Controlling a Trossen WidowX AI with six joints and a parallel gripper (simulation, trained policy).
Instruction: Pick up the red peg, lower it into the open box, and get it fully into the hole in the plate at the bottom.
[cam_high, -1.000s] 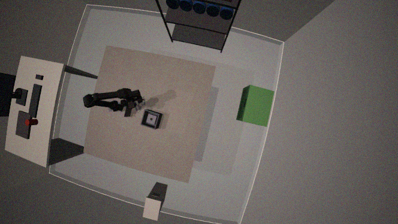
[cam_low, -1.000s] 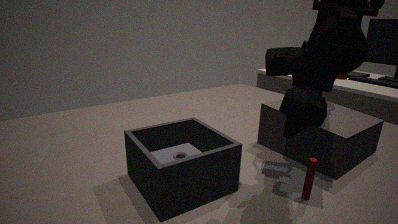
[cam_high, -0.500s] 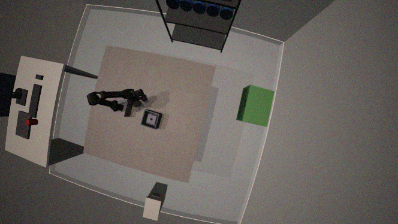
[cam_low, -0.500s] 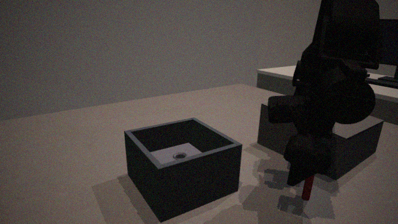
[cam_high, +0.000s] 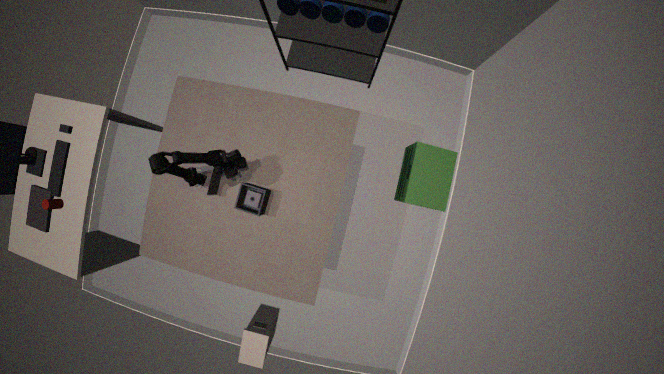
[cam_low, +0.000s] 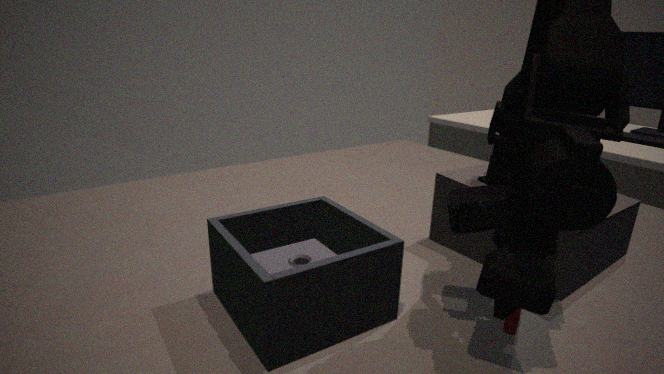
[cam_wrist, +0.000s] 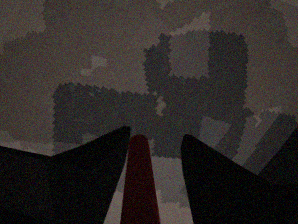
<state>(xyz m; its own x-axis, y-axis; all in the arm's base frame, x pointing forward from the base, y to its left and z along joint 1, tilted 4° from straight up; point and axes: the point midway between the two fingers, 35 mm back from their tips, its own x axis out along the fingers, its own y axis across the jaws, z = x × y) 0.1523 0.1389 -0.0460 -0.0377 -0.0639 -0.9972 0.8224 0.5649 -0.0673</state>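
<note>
Now: gripper tip 20 mm to the right of the red peg and 20 mm below it. From my gripper tip the other things lie so: dark grey box 180 mm ahead, 140 mm to the right, 10 mm above; pale plate 180 mm ahead, 140 mm to the right, 30 mm above.
</note>
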